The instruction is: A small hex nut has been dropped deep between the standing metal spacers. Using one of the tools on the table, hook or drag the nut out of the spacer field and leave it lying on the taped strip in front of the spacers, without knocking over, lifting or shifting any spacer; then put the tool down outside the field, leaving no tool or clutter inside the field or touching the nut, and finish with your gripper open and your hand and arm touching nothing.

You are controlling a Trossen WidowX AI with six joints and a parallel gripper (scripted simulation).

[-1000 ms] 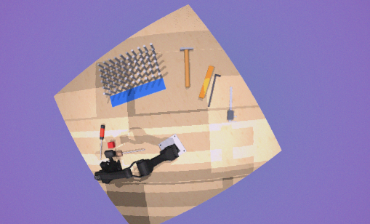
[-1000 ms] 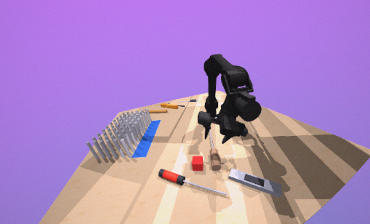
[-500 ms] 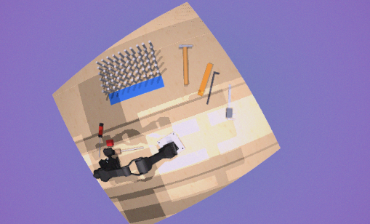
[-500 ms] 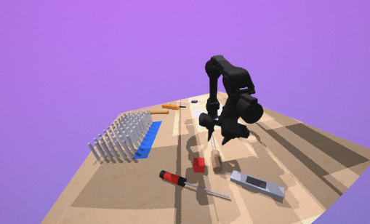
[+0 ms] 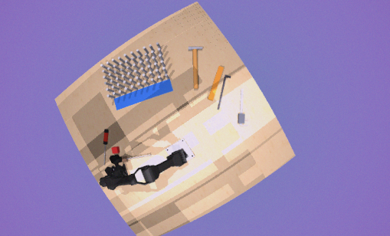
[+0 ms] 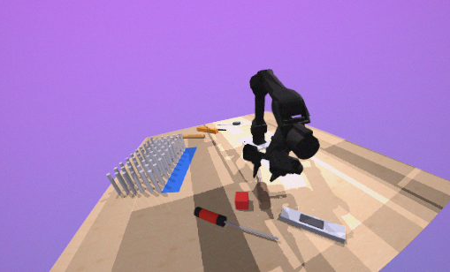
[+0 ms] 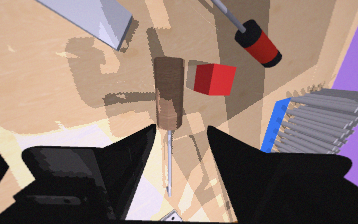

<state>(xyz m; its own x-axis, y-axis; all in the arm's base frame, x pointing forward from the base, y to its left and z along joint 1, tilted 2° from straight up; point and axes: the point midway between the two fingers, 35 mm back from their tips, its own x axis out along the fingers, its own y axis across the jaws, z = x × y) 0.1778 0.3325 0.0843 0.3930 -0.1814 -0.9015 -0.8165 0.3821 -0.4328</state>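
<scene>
Right now my gripper tip is 30 mm past the thin metal rod tool, 70 mm to the left of it and 50 mm above it. Also, from my gripper tip: red cube: 80 mm ahead, 10 mm to the left, 40 mm below; flat grey bar: 50 mm behind, 170 mm to the left, 50 mm below; blue taped strip: 260 mm ahead, 350 mm to the right, 60 mm below.
</scene>
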